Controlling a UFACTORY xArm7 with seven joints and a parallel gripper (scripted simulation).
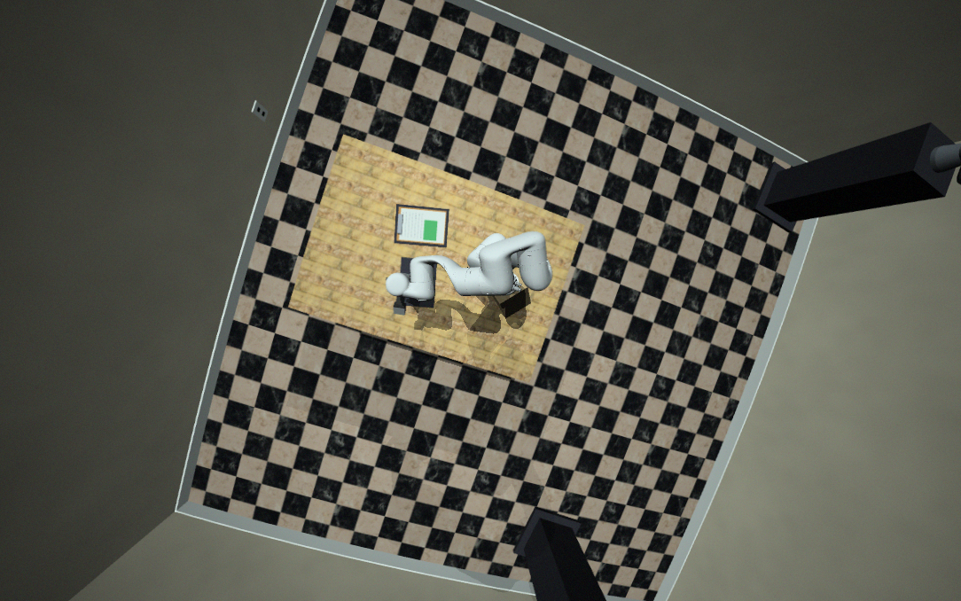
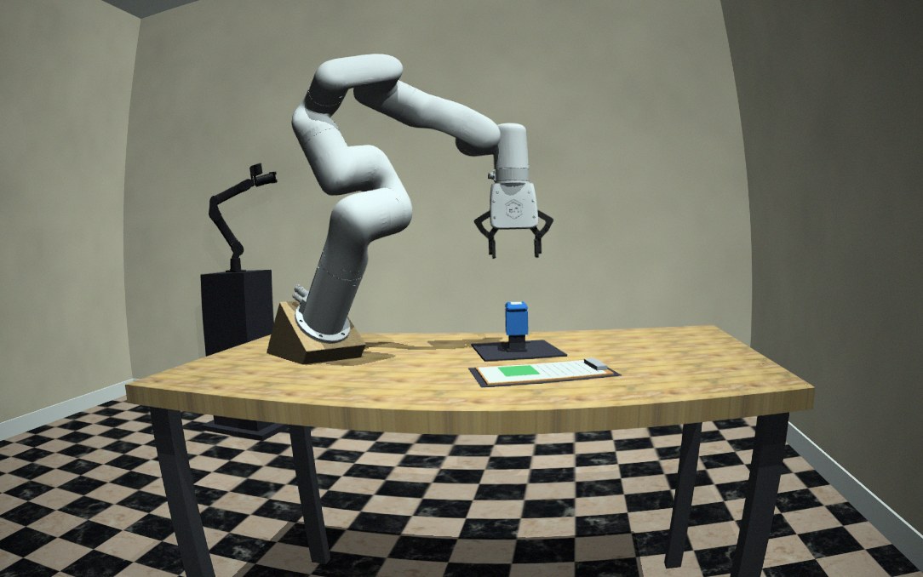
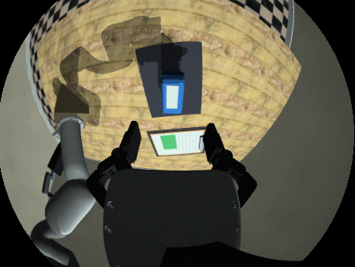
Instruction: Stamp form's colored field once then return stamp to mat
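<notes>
The blue stamp is 160 mm below my hand. From my hand the other things lie so: dark mat: 210 mm below.
</notes>
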